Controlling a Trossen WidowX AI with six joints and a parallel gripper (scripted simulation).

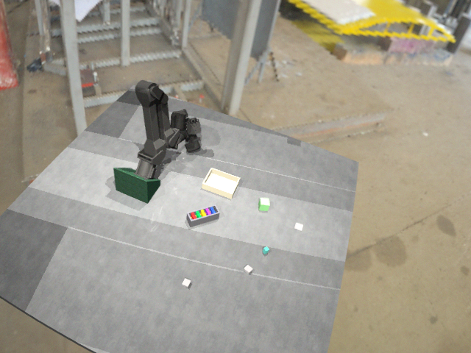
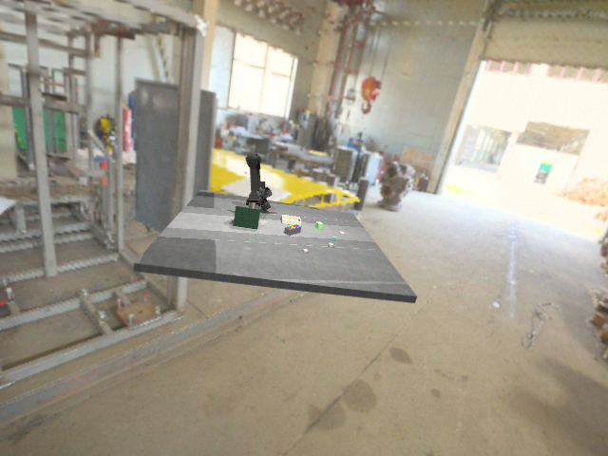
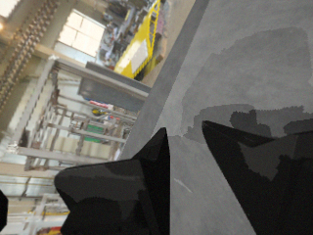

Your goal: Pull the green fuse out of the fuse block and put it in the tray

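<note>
Now: the green fuse 42 cm to the right of my gripper tip, 22 cm ahead of it and 5 cm below it. From my gripper tip the other things lie so: teal cube (50 cm ahead, 45 cm to the right, 6 cm below); green cube (43 cm ahead, 24 cm to the right, 6 cm below); tray (23 cm ahead, 21 cm to the right, 7 cm below).
</note>
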